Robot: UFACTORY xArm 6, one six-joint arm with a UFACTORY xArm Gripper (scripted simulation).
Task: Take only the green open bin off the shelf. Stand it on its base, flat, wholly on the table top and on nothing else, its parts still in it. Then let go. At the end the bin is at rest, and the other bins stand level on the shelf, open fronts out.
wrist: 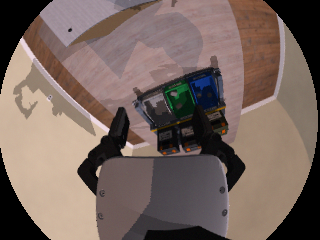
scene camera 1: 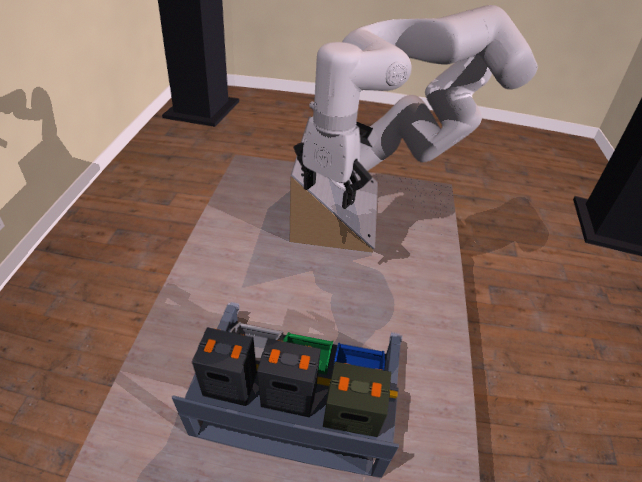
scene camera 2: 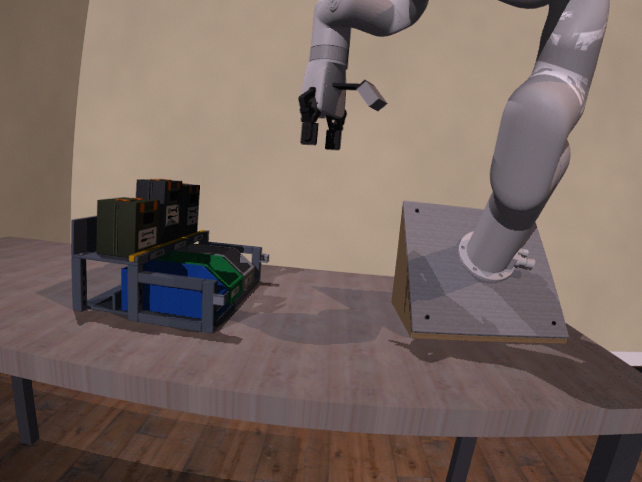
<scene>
my gripper: wrist 160, 113; scene camera 1; scene camera 2
blue bin: wrist 206, 86; scene camera 1; scene camera 2
same spot on blue bin: (scene camera 1: 358, 356) = (scene camera 2: 217, 312)
same spot on my gripper: (scene camera 1: 349, 194) = (scene camera 2: 304, 125)
</scene>
